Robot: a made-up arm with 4 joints.
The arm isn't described. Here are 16 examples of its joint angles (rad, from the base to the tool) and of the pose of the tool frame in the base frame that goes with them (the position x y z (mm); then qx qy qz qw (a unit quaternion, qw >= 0)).
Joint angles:
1: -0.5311 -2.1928 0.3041 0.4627
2: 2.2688 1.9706 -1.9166 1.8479
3: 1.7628 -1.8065 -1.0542 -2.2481
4: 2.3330 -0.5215 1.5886 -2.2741
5: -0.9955 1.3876 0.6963 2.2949
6: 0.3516 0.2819 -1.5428 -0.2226
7: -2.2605 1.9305 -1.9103 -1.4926
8: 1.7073 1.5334 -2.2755 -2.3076
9: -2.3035 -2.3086 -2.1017 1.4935
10: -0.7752 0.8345 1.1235 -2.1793
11: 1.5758 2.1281 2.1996 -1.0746
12: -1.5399 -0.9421 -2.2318 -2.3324
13: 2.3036 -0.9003 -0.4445 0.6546
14: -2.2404 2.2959 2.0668 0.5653
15: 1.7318 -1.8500 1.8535 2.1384
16: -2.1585 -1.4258 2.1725 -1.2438
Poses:
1: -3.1 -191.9 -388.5 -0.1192 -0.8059 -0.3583 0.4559
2: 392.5 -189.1 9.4 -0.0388 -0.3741 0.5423 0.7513
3: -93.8 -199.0 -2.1 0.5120 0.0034 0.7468 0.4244
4: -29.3 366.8 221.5 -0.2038 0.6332 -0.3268 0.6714
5: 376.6 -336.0 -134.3 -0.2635 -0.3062 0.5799 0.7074
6: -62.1 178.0 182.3 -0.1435 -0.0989 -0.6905 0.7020
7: 183.3 -3.4 227.6 0.5155 0.6143 -0.2530 0.5412
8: 279.7 -185.5 17.6 -0.5122 -0.7155 0.0127 0.4749
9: -151.6 61.5 357.5 -0.8086 -0.4787 0.3172 0.1280
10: 138.1 -378.4 -46.9 -0.7905 -0.5763 -0.1503 0.1426
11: 57.5 -270.0 330.6 0.7002 0.5160 -0.2797 0.4066
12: -4.0 -226.6 141.0 -0.2200 0.4929 0.6615 0.5206
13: -311.7 45.1 288.8 -0.8658 -0.4339 0.1769 0.1759
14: 40.0 460.7 117.6 -0.6804 0.2695 -0.5192 0.4415
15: -301.3 100.7 379.6 0.1101 0.5668 -0.3745 0.7255
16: -25.1 -5.7 -286.6 0.4246 -0.5689 0.4661 0.5280
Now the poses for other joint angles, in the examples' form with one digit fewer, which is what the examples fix.
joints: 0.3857 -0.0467 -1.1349 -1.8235
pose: -60 141 145 0.565 -0.489 -0.224 0.626
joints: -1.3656 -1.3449 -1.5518 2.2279
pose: -281 64 178 0.163 0.634 -0.311 0.690
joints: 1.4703 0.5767 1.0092 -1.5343
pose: 64 112 428 0.164 0.479 -0.217 0.834
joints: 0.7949 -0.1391 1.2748 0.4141
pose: 164 -146 504 -0.490 0.058 0.594 0.636
